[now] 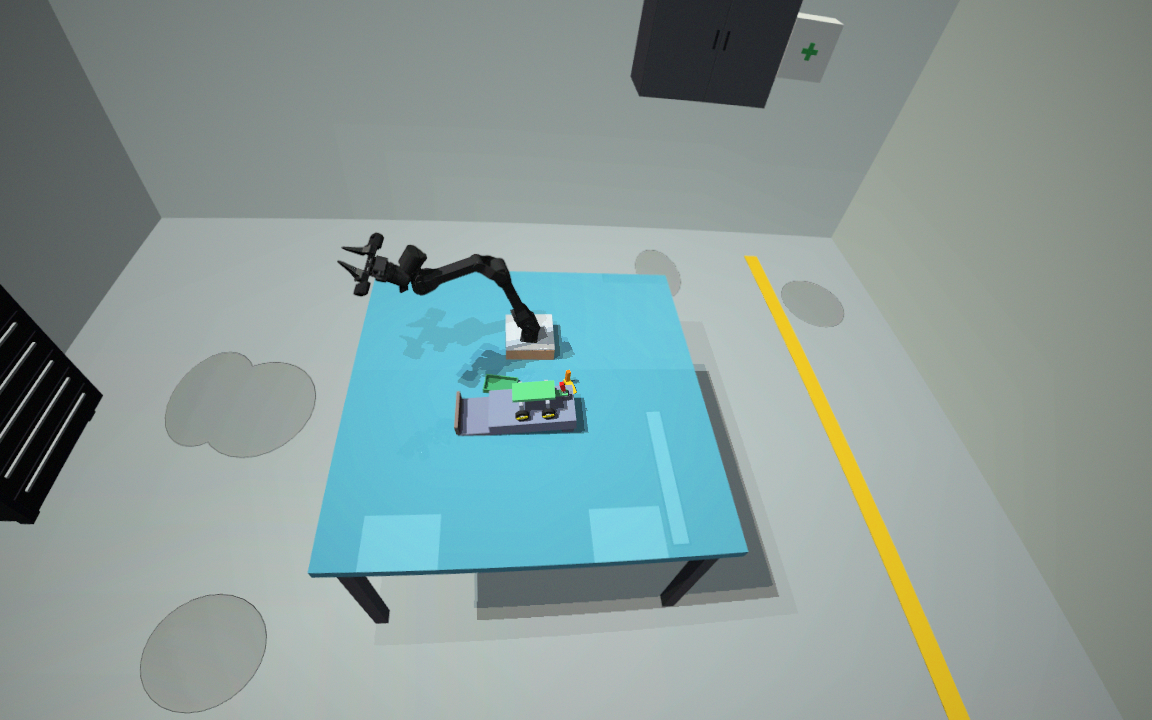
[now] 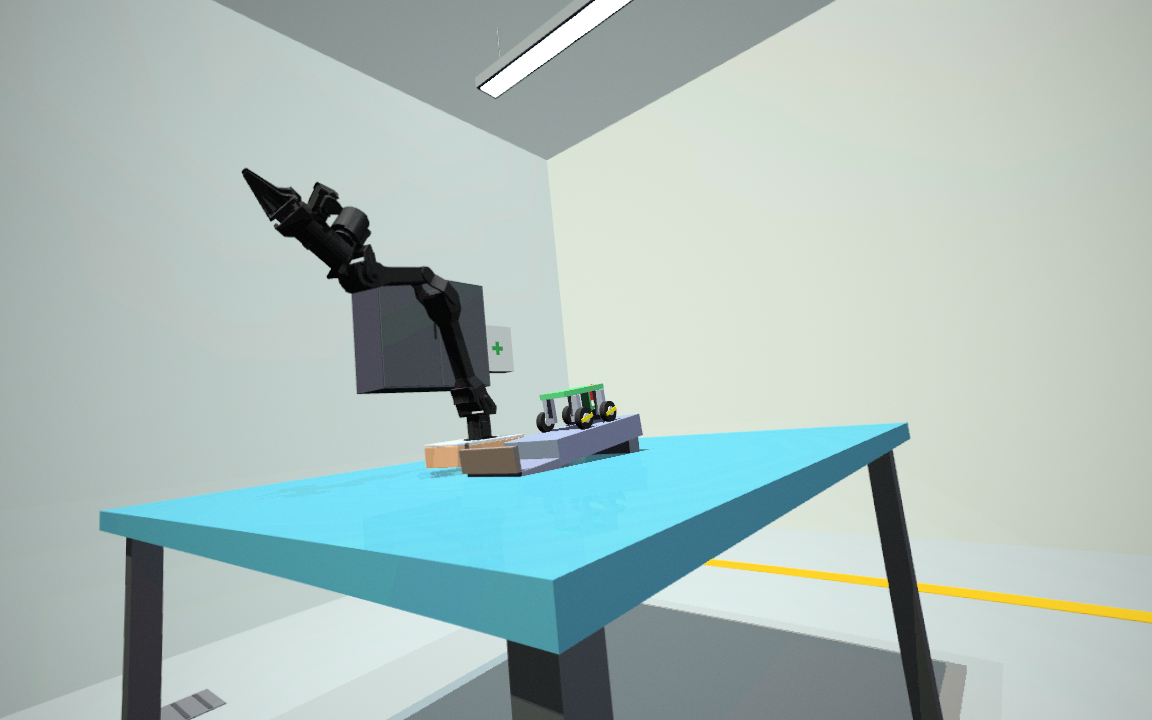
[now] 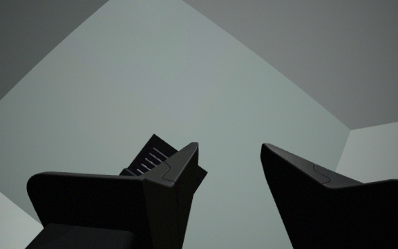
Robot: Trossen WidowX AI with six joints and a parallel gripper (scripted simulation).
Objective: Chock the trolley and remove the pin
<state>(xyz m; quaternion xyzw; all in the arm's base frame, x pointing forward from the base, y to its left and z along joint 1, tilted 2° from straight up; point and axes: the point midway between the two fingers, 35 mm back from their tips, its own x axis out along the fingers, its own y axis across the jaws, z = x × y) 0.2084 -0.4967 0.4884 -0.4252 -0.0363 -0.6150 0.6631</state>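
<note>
Right now the red-headed stop pin is 70 mm ahead of my gripper tip, 680 mm to the left of it and 430 mm below it. Also, from my gripper tip: green-topped trolley: 100 mm ahead, 590 mm to the left, 440 mm below; brown stop block: 140 mm ahead, 340 mm to the left, 520 mm below; grey ramp: 100 mm ahead, 580 mm to the left, 510 mm below.
</note>
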